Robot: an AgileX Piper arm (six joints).
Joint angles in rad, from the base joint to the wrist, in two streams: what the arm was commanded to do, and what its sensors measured. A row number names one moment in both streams.
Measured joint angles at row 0:
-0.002 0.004 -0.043 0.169 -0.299 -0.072
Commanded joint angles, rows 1 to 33:
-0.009 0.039 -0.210 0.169 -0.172 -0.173
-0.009 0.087 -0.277 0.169 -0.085 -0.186
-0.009 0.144 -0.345 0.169 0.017 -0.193
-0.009 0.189 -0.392 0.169 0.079 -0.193
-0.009 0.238 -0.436 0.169 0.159 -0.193
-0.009 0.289 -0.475 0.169 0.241 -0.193
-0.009 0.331 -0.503 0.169 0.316 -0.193
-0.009 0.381 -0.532 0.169 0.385 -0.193
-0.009 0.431 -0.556 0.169 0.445 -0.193
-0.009 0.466 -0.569 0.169 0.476 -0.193
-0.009 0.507 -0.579 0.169 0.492 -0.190
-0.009 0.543 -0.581 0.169 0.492 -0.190
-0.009 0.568 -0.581 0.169 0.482 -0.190
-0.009 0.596 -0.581 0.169 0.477 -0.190
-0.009 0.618 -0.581 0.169 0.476 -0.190
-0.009 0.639 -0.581 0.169 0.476 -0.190
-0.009 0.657 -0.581 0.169 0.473 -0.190
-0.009 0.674 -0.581 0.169 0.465 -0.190
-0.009 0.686 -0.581 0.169 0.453 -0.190
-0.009 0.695 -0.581 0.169 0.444 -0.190
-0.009 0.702 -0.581 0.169 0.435 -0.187
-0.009 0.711 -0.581 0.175 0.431 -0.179
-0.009 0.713 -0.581 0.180 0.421 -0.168
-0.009 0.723 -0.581 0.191 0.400 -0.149
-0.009 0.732 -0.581 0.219 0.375 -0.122
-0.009 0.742 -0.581 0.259 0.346 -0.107
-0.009 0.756 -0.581 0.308 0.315 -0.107
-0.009 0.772 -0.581 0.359 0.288 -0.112
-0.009 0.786 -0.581 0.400 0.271 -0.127
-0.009 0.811 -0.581 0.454 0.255 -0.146
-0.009 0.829 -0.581 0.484 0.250 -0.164
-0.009 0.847 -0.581 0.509 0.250 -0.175
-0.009 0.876 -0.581 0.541 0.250 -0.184
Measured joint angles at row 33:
-0.002 0.796 -0.575 0.411 0.290 -0.139
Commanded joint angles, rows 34 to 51:
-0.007 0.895 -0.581 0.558 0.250 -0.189
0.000 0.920 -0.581 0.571 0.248 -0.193
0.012 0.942 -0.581 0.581 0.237 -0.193
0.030 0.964 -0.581 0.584 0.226 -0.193
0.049 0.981 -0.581 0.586 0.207 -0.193
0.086 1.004 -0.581 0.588 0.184 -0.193
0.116 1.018 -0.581 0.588 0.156 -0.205
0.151 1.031 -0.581 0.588 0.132 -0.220
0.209 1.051 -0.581 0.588 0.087 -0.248
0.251 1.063 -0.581 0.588 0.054 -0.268
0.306 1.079 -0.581 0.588 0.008 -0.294
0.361 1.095 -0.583 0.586 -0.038 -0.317
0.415 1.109 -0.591 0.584 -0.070 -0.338
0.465 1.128 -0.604 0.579 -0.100 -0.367
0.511 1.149 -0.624 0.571 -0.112 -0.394
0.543 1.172 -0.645 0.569 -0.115 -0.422
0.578 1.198 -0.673 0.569 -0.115 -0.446
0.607 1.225 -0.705 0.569 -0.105 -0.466
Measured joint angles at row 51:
0.485 1.147 -0.616 0.580 -0.070 -0.365
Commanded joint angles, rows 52 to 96:
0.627 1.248 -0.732 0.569 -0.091 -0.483
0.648 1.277 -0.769 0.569 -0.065 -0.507
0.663 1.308 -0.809 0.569 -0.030 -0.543
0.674 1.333 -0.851 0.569 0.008 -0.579
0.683 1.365 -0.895 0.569 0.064 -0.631
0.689 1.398 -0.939 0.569 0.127 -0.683
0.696 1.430 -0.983 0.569 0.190 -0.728
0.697 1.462 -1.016 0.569 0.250 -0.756
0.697 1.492 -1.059 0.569 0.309 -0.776
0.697 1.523 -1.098 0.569 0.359 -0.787
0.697 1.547 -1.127 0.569 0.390 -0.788
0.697 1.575 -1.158 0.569 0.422 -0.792
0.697 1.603 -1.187 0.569 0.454 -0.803
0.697 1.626 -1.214 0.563 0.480 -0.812
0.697 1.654 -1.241 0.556 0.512 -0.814
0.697 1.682 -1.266 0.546 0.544 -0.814
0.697 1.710 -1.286 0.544 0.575 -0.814
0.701 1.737 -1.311 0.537 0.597 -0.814
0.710 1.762 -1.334 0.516 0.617 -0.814
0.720 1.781 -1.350 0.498 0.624 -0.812
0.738 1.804 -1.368 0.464 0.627 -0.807
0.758 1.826 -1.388 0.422 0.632 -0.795
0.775 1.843 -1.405 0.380 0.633 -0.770
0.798 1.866 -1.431 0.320 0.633 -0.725
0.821 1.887 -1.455 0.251 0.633 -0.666
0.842 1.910 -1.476 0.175 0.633 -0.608
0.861 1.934 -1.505 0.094 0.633 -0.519
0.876 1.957 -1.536 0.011 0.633 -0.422
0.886 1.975 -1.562 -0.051 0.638 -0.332
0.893 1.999 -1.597 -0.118 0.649 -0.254
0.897 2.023 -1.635 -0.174 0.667 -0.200
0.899 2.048 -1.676 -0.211 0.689 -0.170
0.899 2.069 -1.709 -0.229 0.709 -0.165
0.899 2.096 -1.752 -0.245 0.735 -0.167
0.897 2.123 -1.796 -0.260 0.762 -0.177
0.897 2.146 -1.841 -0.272 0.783 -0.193
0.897 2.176 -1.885 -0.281 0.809 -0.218
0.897 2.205 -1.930 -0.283 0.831 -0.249
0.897 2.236 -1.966 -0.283 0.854 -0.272
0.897 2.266 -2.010 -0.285 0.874 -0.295
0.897 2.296 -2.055 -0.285 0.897 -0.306
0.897 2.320 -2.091 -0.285 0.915 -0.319
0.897 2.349 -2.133 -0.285 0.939 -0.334
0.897 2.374 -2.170 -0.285 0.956 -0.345
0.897 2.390 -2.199 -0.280 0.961 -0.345
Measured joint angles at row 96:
0.898 2.313 -2.078 -0.278 0.895 -0.305
